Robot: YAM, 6 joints.
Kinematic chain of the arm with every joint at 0, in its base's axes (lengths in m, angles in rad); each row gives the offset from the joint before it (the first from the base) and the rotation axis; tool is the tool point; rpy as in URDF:
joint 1: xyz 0 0 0.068 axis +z
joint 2: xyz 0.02 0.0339 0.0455 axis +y
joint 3: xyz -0.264 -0.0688 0 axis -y
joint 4: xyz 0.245 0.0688 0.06 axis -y
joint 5: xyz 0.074 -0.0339 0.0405 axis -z
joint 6: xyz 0.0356 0 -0.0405 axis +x
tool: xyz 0 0 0 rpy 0 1.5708 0
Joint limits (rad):
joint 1: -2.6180..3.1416
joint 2: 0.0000..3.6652
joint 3: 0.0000..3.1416
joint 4: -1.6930..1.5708
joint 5: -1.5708..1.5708
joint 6: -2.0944..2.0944
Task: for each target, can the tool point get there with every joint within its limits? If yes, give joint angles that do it. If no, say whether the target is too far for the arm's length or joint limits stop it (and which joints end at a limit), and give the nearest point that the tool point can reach.
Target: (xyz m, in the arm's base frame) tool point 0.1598 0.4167 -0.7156
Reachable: no: too far | nearest point 0.1244 0.3243 -0.3666 | short by 0.363 m
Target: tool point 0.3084 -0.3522 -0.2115
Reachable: yes | joints -0.9193 3.3656 1.9969 0.9295 -1.0953 0.4256
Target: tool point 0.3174 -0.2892 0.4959
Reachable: yes | joints -0.8171 2.2468 2.8950 -0.8741 -1.2261 1.0627
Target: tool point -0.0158 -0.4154 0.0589
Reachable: yes | joints -1.5853 2.5428 1.8616 -1.3759 0.2774 1.0617
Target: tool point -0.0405 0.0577 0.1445
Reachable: yes | joints 1.6854 0.9189 0.2777 -1.2876 -1.2327 1.2440
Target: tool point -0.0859 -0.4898 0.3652
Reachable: yes | joints -1.7218 2.2011 1.7971 1.2349 0.3215 -1.3255
